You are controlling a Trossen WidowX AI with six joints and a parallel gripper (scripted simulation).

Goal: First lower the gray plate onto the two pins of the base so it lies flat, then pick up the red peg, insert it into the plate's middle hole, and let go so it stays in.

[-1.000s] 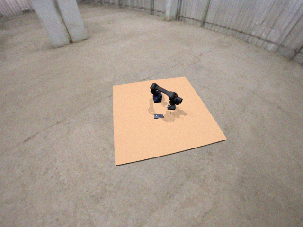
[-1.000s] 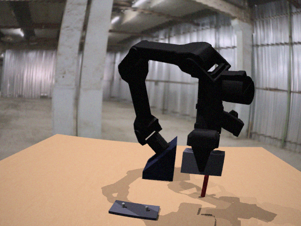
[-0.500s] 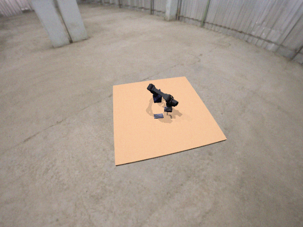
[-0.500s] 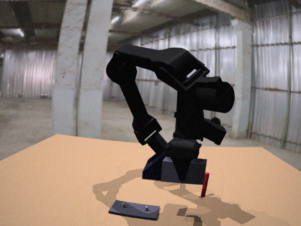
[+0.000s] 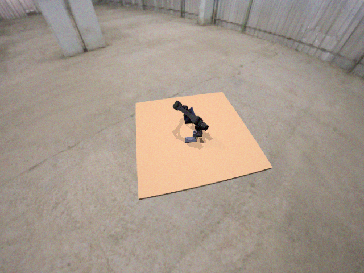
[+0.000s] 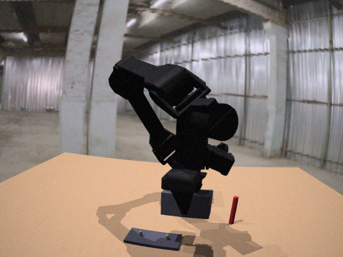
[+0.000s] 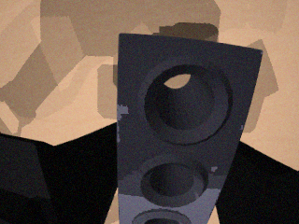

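Now: the base 1 cm behind my gripper tip, 7 cm to the right of it and 9 cm below it. Round my gripper tip: red peg: 14 cm behind, 12 cm to the left, 6 cm below; then gray plate: 3 cm above.
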